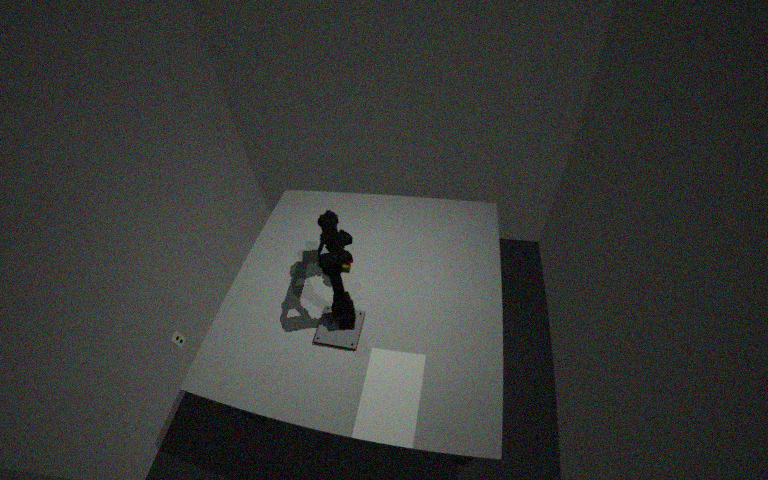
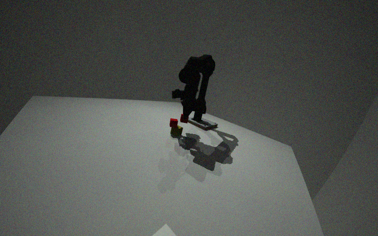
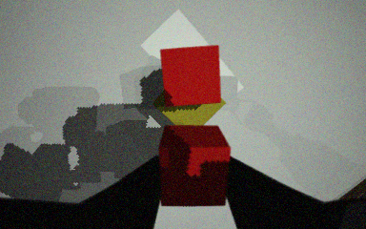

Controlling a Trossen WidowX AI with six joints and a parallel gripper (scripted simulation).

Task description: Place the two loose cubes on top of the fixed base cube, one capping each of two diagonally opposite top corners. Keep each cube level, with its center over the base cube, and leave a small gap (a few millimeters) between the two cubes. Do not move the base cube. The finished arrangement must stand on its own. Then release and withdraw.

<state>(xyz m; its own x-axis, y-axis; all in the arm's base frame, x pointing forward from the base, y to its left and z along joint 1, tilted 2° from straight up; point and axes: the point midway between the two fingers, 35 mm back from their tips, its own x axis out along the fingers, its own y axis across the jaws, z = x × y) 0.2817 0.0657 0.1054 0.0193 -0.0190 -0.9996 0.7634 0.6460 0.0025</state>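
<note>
My gripper tip is 20 mm short of the yellow cube, 20 mm to the left of it and 70 mm above it.
</note>
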